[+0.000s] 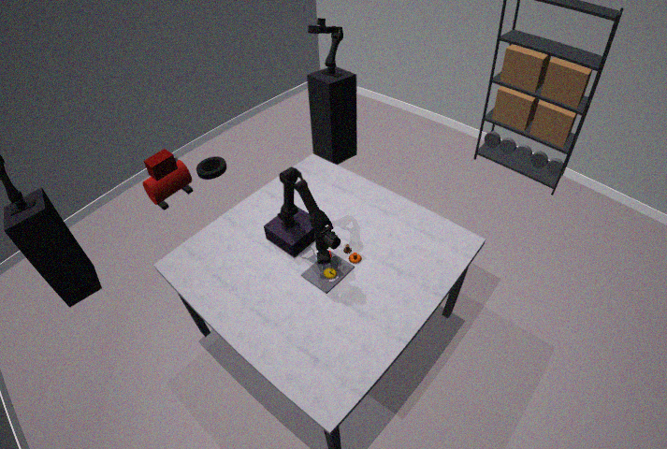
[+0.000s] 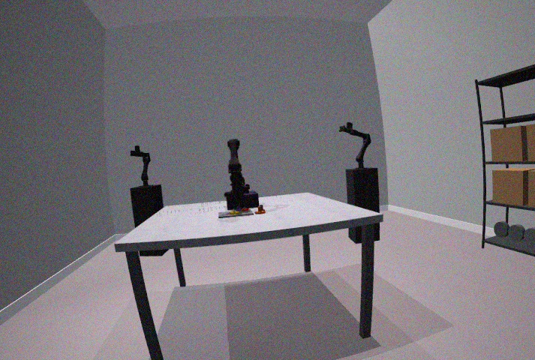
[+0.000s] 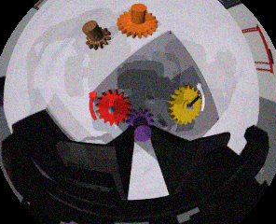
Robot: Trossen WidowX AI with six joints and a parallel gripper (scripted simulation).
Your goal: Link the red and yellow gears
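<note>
My gripper tip is 1 cm above the purple gear. From my gripper tip the other things lie so: brown gear (15 cm to the left, 2 cm below, 2 cm ahead); then yellow gear (8 cm ahead, 2 cm to the right, 2 cm below); then red gear (4 cm to the left, 2 cm below, 2 cm behind).
</note>
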